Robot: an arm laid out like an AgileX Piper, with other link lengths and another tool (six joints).
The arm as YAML. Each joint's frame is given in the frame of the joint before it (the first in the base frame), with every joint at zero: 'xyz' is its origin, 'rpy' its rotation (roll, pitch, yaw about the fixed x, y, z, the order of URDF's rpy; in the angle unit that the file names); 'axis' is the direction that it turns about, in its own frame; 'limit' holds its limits. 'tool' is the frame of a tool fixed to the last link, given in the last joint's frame.
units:
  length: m
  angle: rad
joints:
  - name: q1
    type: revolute
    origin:
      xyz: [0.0, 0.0, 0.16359]
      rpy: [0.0, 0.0, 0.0]
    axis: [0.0, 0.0, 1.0]
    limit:
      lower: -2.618
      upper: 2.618
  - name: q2
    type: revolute
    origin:
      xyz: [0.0, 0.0, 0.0]
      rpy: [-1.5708, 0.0, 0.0]
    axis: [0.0, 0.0, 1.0]
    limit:
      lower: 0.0
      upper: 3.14
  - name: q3
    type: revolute
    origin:
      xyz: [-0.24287, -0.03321, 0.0]
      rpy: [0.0, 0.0, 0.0]
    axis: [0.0, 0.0, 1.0]
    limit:
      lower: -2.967
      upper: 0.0
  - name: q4
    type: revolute
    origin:
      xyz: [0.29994, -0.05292, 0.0]
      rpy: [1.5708, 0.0, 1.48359]
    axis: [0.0, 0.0, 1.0]
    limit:
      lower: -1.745
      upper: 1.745
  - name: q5
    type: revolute
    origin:
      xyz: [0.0, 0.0, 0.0]
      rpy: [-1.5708, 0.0, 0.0]
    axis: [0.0, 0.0, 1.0]
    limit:
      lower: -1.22
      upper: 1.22
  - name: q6
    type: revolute
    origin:
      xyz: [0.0, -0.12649, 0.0]
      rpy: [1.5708, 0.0, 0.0]
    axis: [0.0, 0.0, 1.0]
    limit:
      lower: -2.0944
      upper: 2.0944
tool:
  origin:
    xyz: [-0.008, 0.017, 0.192]
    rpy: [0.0, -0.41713, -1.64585]
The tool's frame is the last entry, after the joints.
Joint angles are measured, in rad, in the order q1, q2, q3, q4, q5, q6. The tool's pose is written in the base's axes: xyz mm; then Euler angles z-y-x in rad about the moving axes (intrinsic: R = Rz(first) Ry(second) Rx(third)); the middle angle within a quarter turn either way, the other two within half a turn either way. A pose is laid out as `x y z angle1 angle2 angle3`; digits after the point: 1 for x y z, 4 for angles.
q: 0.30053 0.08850 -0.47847 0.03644 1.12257 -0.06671
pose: 255.9 108.4 195.7 -0.8340 0.1704 -2.2028
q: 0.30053 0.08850 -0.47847 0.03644 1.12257 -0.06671
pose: 255.9 108.4 195.7 -0.8340 0.1704 -2.2028
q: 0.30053 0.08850 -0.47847 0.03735 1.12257 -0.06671
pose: 255.8 108.7 195.8 -0.8336 0.1712 -2.2024
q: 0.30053 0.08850 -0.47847 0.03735 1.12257 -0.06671
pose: 255.8 108.7 195.8 -0.8336 0.1712 -2.2024
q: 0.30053 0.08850 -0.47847 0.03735 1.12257 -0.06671
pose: 255.8 108.7 195.8 -0.8336 0.1712 -2.2024
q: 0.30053 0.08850 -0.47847 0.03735 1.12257 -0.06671
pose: 255.8 108.7 195.8 -0.8336 0.1712 -2.2024
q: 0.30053 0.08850 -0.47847 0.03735 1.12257 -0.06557
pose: 255.8 108.7 195.8 -0.8342 0.1720 -2.2021
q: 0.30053 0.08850 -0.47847 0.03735 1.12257 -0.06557
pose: 255.8 108.7 195.8 -0.8342 0.1720 -2.2021
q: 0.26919 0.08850 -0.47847 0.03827 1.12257 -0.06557
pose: 259.0 100.9 195.8 -0.8650 0.1727 -2.2017
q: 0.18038 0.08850 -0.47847 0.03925 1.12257 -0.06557
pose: 266.8 77.8 195.8 -0.9533 0.1735 -2.2014
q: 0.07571 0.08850 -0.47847 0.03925 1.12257 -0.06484
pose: 273.5 49.4 195.8 -1.0584 0.1741 -2.2011
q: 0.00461 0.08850 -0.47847 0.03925 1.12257 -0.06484
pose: 276.3 29.9 195.8 -1.1295 0.1741 -2.2011
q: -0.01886 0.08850 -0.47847 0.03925 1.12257 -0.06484
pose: 277.0 23.4 195.8 -1.1530 0.1741 -2.2011
